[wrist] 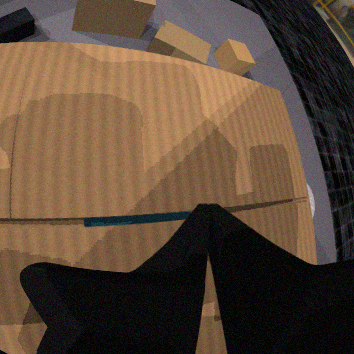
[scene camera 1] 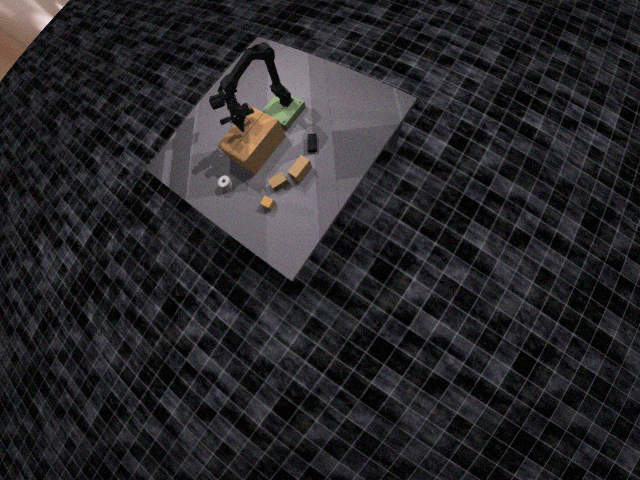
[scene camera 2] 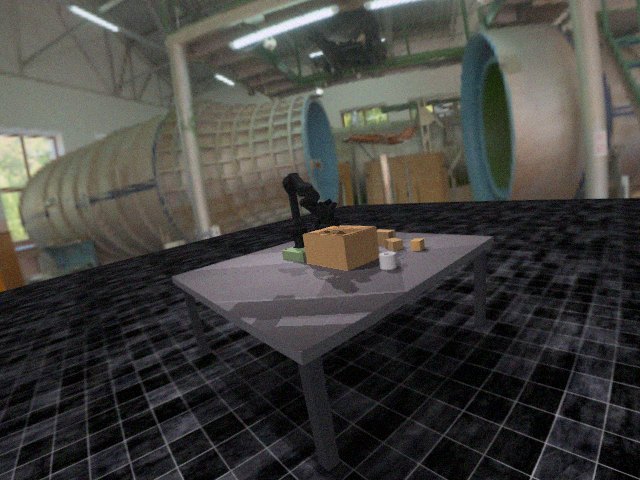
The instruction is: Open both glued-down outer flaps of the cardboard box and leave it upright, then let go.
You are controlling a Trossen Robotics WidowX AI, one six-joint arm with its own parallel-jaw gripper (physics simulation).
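Seen in the pictures: gripper, fingertip midpoint: [wrist: 206, 212] [scene camera 1: 243, 132] [scene camera 2: 339, 225]; arm's base, origin of the base link: [scene camera 1: 286, 101] [scene camera 2: 300, 246].
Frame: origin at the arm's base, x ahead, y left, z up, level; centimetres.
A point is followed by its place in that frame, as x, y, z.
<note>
The cardboard box [scene camera 1: 266, 149] @[33.4, 12.3, 1.9] [scene camera 2: 361, 249] @[48.1, 0.5, 2.1] stands upright on the table. In the wrist view its top [wrist: 175, 110] @[35.1, 7.6, 10.3] fills much of the picture, and both outer flaps look down, nearly flat, with a narrow seam between them. A strip of dark teal [wrist: 135, 219] @[32.5, 1.4, 8.7] shows in the seam. My gripper [scene camera 1: 241, 128] @[34.6, 1.2, 12.7] [wrist: 206, 212] @[34.6, 1.2, 12.7] is shut and empty. Its tips are at or just above the seam, nearer the box's right end in the wrist view; whether they touch the cardboard I cannot tell. In the scene camera 2 view the fingertips are not clear behind the box.
A green block [scene camera 1: 283, 112] @[7.6, 3.6, 0.0] [scene camera 2: 293, 253] @[6.7, -9.7, -0.9] stands at the arm's base beside the box. A white roll [scene camera 1: 223, 181] @[62.1, 0.5, -0.8] [scene camera 2: 387, 260] @[64.1, -1.0, -1.0] stands near another end. Small cardboard-coloured blocks [scene camera 1: 299, 168] @[33.4, 36.6, 2.8] [scene camera 1: 278, 180] @[44.4, 29.5, -0.2] [scene camera 1: 266, 202] @[58.0, 31.7, -0.2] and a black block [scene camera 1: 312, 143] @[15.4, 31.0, -2.0] lie along one side on the grey table [scene camera 1: 361, 111] @[-19.6, 41.2, -5.1].
</note>
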